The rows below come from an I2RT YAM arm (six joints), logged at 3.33 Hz.
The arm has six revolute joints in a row. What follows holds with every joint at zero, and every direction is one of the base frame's. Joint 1 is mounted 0.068 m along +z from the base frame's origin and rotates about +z. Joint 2 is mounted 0.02 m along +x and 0.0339 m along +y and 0.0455 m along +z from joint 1 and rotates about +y. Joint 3 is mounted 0.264 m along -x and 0.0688 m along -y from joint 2 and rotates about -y. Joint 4 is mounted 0.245 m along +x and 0.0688 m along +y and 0.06 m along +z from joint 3 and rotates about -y. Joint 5 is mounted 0.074 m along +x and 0.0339 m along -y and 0.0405 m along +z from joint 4 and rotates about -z. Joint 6 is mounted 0.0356 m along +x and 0.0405 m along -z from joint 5 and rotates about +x. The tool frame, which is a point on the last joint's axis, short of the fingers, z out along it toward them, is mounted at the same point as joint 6; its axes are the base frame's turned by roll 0, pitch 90 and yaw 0 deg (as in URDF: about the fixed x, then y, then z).
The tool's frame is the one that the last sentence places.
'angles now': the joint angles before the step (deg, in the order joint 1, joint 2, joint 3, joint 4, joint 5, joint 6). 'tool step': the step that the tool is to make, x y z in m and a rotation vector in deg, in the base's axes. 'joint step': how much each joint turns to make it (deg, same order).
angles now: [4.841 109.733 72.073 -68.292 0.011 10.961]
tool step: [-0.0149 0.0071 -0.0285 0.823 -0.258 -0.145]
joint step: [1.471 -0.003 -7.264 7.612 -1.204 1.339]
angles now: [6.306 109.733 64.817 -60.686 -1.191 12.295]
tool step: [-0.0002 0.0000 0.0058 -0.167 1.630 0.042]
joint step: [0.004 -0.017 1.272 -2.928 -0.002 -0.040]
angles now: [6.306 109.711 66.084 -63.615 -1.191 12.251]
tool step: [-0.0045 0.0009 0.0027 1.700 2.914 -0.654]
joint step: [0.015 -0.009 0.248 -2.967 -2.118 -0.007]
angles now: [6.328 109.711 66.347 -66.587 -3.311 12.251]
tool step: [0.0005 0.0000 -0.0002 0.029 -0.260 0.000]
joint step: [-0.010 0.009 0.004 0.266 0.003 -0.010]
